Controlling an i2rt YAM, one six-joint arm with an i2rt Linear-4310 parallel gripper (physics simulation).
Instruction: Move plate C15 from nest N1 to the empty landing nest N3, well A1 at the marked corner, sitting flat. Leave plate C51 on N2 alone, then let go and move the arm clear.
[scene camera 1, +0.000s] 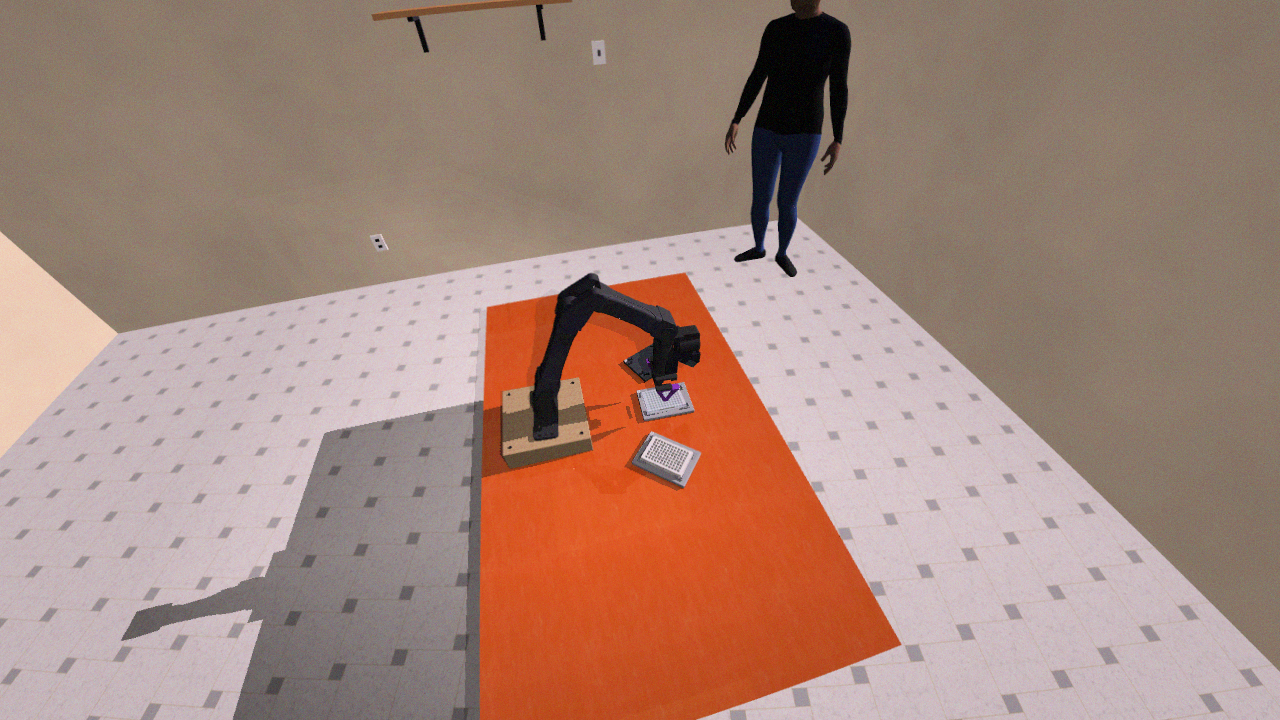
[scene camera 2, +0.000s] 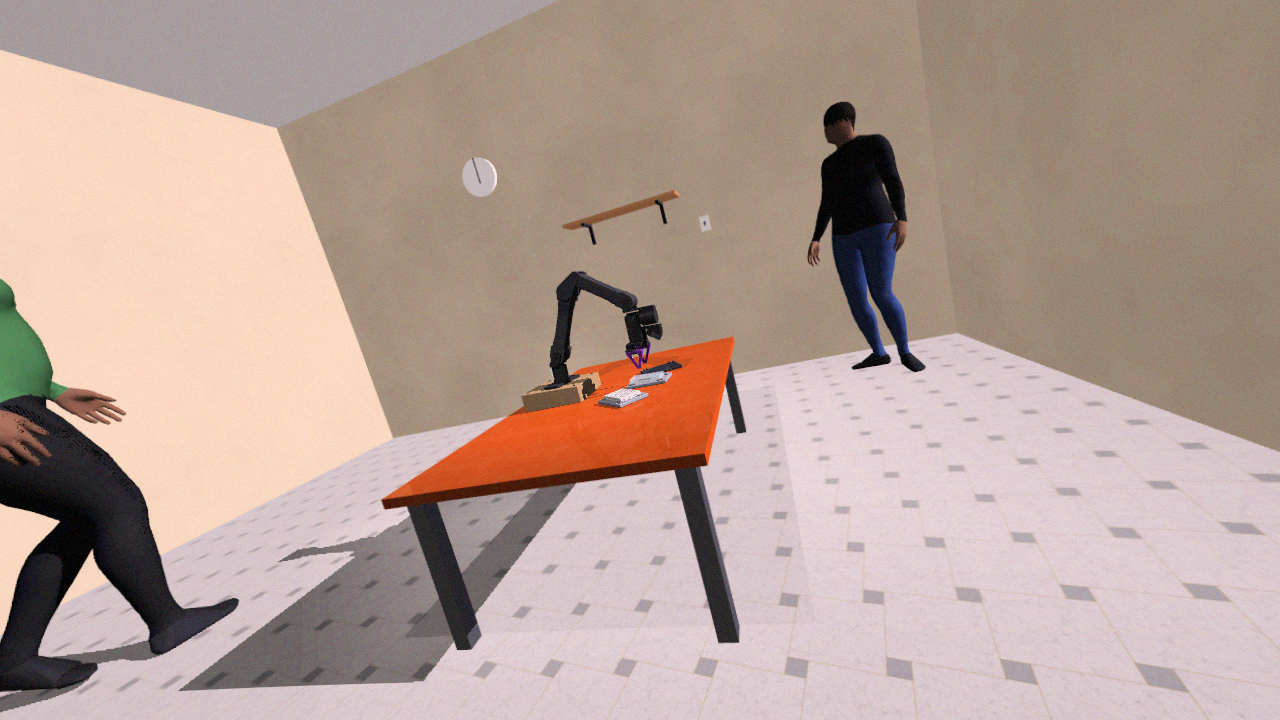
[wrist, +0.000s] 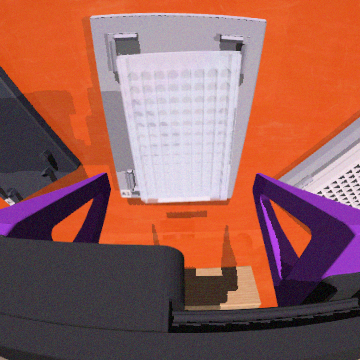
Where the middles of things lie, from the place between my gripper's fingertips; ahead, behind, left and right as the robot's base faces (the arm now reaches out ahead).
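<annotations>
There is the dark nest (wrist: 41, 157), and my gripper is now 6 cm above it and 19 cm to the right of it.
</annotations>
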